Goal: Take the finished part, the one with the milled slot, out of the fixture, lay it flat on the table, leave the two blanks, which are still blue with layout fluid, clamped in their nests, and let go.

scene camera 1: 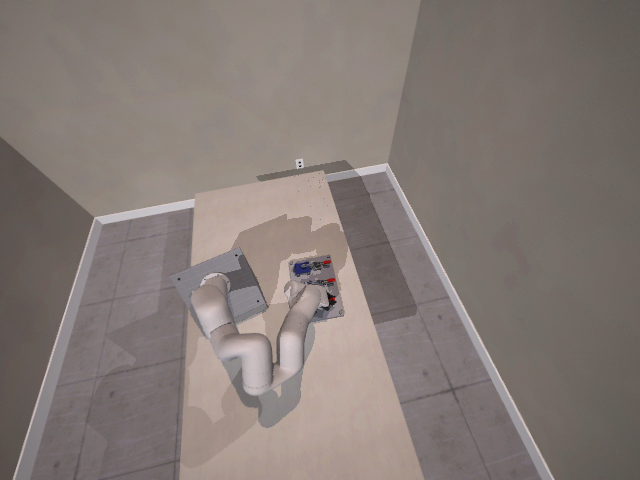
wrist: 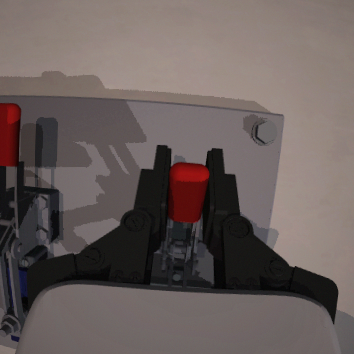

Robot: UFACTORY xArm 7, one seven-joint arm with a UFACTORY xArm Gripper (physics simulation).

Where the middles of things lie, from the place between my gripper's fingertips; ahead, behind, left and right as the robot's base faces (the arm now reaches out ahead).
Right now the fixture plate (scene camera 1: 326, 272) is 5 cm behind my hand, 13 cm to the left of it and 5 cm below it.
